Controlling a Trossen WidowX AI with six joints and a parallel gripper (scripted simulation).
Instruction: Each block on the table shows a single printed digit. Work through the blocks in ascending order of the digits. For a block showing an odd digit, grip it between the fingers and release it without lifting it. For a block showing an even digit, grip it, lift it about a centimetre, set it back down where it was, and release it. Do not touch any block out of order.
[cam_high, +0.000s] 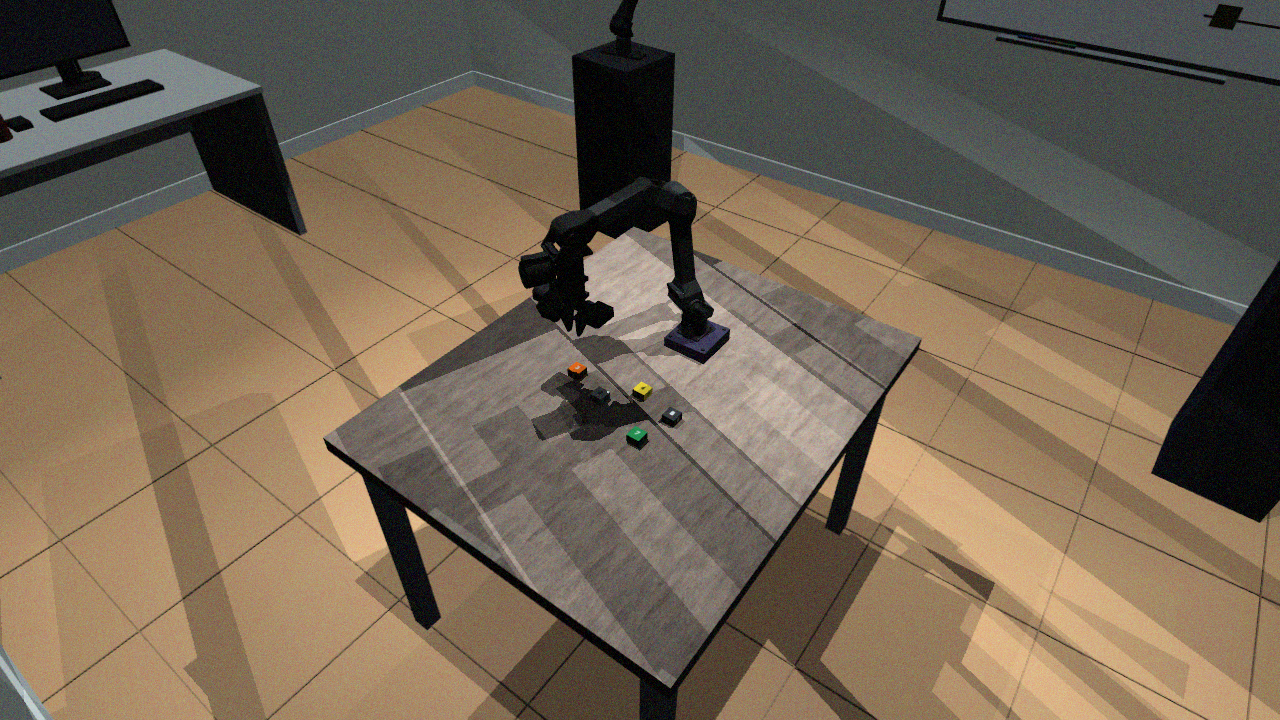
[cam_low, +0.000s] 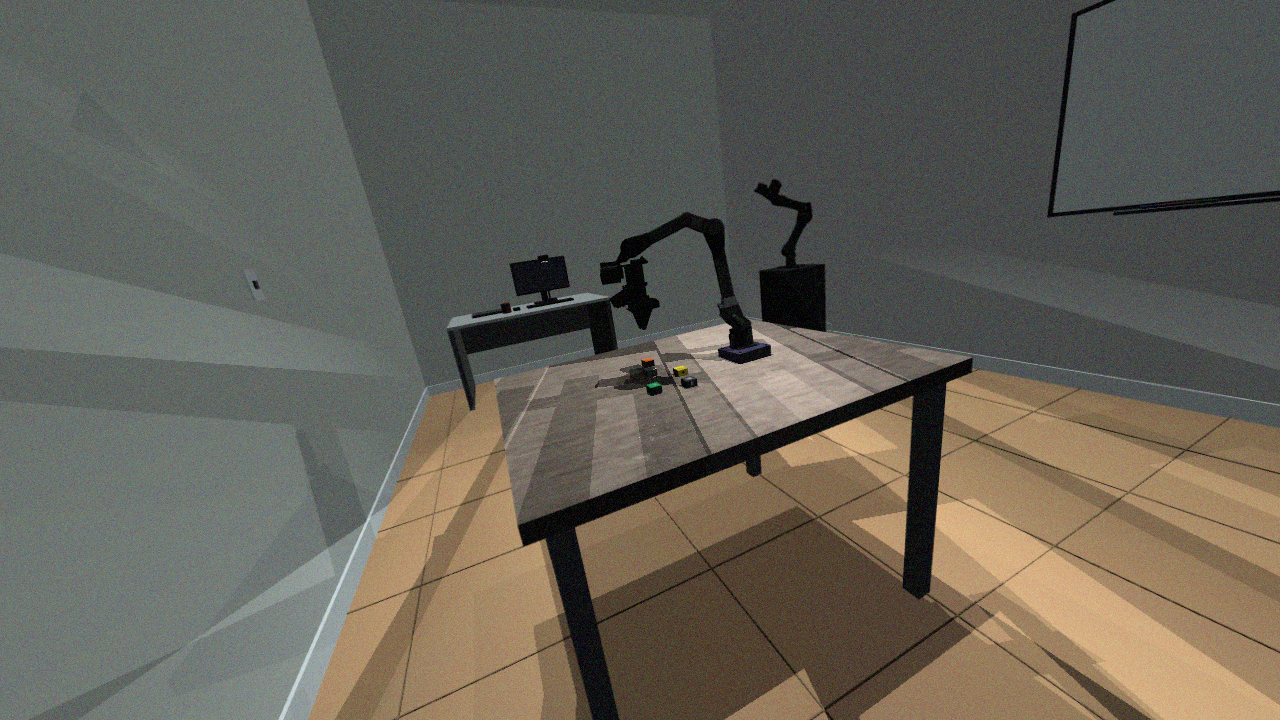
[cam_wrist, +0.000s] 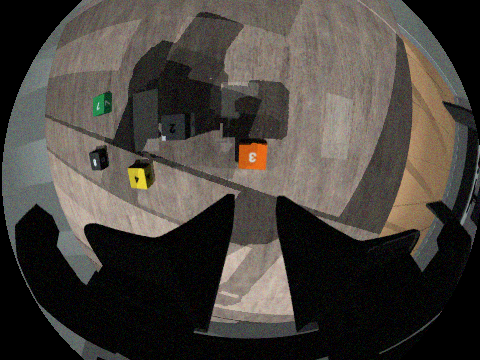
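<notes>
Now: gripper tip 16 cm to the right of the yellow block, 11 cm above it and 5 cm past it. Round my gripper tip: white block: 11 cm below, 10 cm to the left, 3 cm ahead; orange block: 11 cm below; green block: 24 cm to the left, 11 cm below, 7 cm ahead.
</notes>
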